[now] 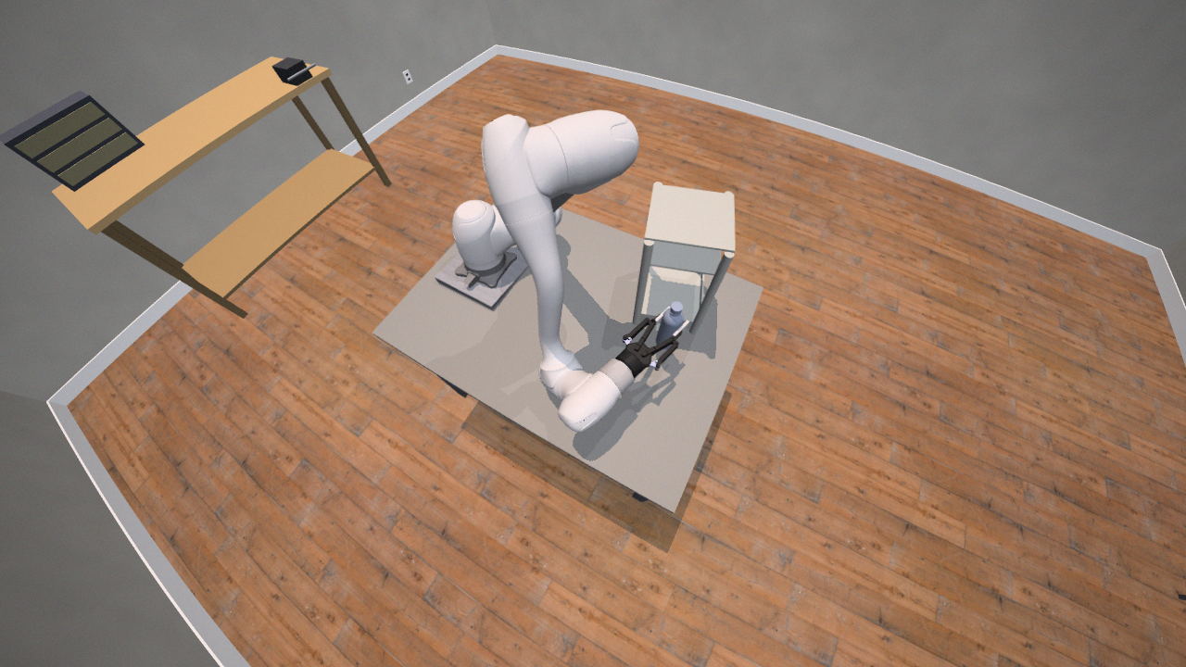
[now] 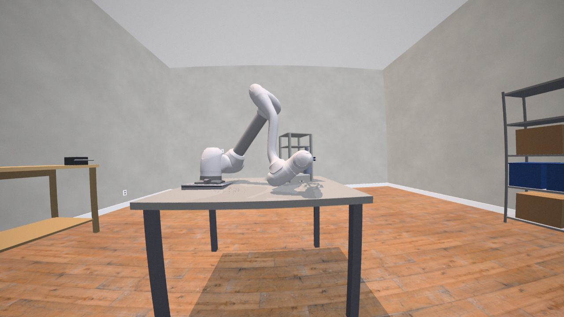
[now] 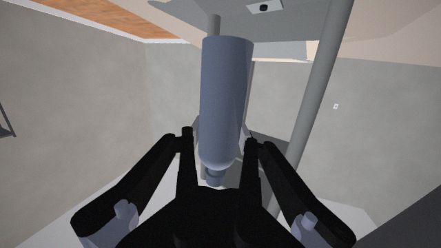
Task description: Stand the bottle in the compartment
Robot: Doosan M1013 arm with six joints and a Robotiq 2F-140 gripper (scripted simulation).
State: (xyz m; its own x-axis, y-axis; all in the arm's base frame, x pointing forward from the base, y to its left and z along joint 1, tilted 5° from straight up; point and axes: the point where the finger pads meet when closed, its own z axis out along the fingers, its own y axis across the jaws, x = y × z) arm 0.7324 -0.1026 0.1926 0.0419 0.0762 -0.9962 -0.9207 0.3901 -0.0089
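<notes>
Right now my hand is 4 cm past the shelving unit, 20 cm to the right of it and 1 cm below it.
</notes>
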